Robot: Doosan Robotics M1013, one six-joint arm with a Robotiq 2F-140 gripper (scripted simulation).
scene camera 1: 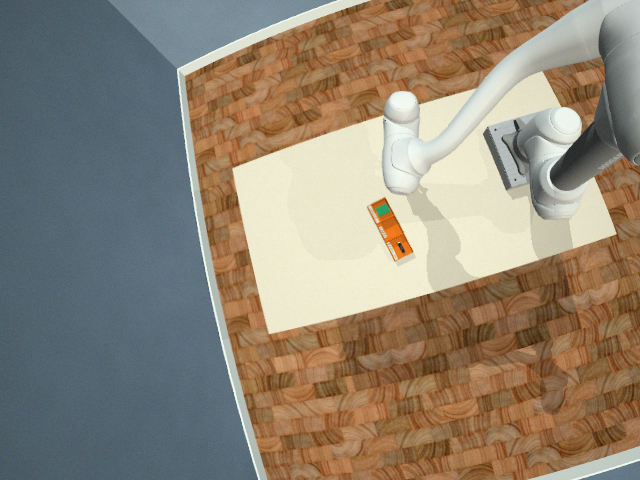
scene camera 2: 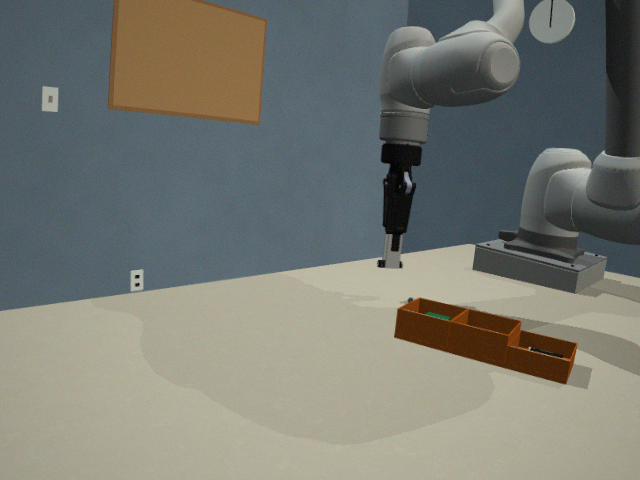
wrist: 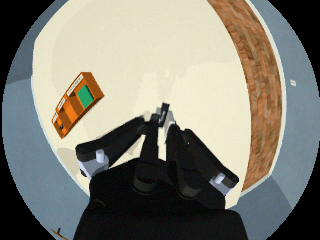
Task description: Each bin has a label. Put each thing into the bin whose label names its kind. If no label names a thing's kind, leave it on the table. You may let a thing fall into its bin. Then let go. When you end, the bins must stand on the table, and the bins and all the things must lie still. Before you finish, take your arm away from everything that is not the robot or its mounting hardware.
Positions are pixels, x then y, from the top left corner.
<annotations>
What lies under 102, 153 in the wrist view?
My gripper.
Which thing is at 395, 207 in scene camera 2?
My gripper.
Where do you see a joined orange bins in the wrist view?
65, 115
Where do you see a joined orange bins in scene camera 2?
501, 348
</annotations>
